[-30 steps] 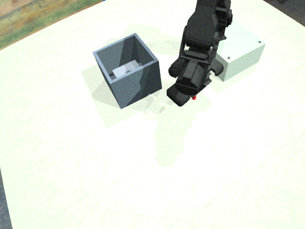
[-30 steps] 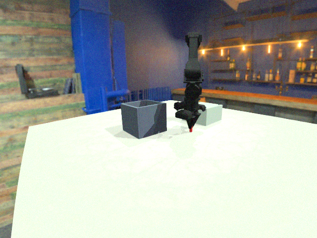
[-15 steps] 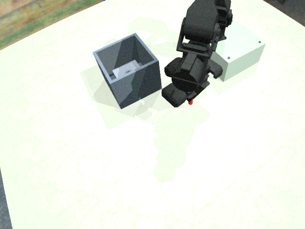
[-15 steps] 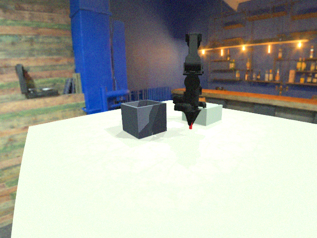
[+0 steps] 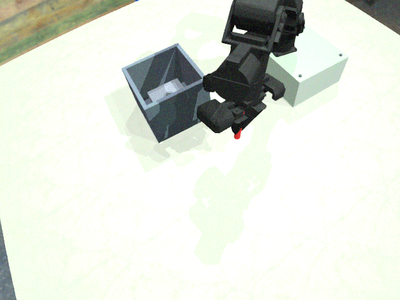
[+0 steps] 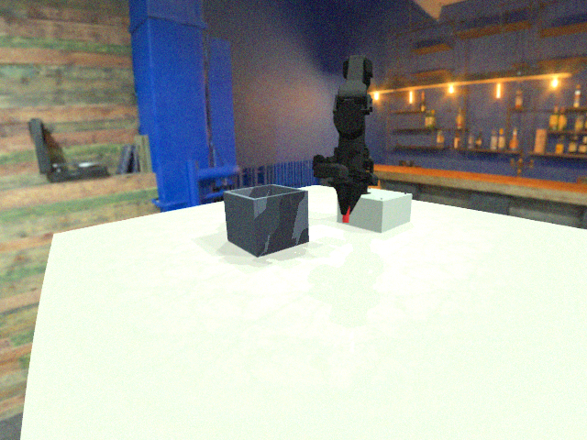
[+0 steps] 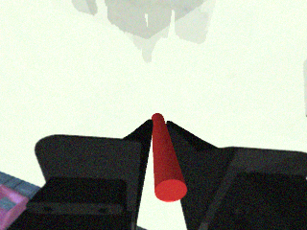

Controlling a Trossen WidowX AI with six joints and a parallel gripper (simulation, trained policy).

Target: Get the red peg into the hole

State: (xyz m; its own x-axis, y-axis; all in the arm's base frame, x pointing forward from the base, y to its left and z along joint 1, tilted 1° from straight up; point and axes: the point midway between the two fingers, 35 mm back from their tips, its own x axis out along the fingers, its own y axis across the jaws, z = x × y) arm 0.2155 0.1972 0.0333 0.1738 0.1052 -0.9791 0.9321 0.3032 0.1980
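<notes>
Right now the plate is 200 mm to the right of my gripper tip, 100 mm ahead of it and 50 mm below it. Also, from my gripper tip: red peg (20 mm above).
</notes>
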